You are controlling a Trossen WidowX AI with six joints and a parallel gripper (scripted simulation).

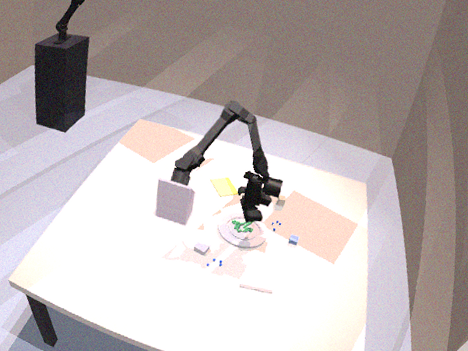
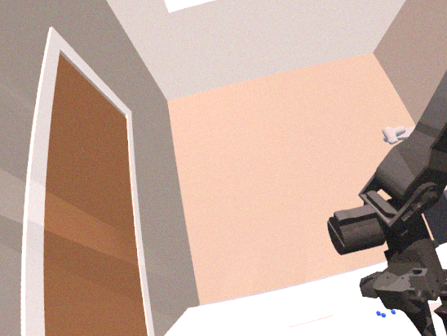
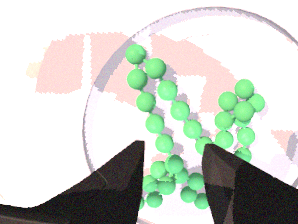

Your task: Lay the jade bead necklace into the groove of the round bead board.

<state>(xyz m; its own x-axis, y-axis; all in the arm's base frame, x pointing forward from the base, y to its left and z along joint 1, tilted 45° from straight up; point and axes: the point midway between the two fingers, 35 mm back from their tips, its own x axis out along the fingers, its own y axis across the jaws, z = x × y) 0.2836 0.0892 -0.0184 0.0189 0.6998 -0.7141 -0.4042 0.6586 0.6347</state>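
Right now the round white bead board is 30 mm to the right of my gripper tip and 30 mm below it. Also, from my gripper tip: yellow sheet 140 mm behind, 220 mm to the left, 40 mm below; blue block 210 mm ahead, 30 mm below; cream block 120 mm ahead, 220 mm to the left, 20 mm below.
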